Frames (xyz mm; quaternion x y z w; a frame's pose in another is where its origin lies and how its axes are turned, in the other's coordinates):
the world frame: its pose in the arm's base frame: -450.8 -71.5 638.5 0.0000 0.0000 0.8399 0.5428
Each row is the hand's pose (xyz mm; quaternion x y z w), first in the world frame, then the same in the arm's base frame.
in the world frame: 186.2 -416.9 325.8 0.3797 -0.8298 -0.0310 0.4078
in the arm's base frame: -147.2 269.5 964.3 0.9030 -0.1315 0.3257 0.2474
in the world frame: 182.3 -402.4 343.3 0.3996 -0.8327 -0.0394 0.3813
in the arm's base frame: -158.8 260.0 981.8 0.9163 -0.1164 0.2989 0.2401
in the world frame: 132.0 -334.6 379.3 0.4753 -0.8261 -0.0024 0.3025
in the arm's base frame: -200.0 186.3 1017.8 0.9519 -0.0492 0.2528 0.1662
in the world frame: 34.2 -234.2 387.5 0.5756 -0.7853 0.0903 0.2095
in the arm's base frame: -251.3 55.9 1026.0 0.9720 0.0572 0.2250 0.0379
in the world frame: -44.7 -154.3 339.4 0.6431 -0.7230 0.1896 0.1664
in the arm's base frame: -291.8 -48.9 977.9 -0.9563 -0.1477 -0.2427 0.0689
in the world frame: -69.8 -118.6 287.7 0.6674 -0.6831 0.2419 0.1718
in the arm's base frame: -314.0 -86.4 926.2 -0.9359 -0.1897 -0.2756 0.1099
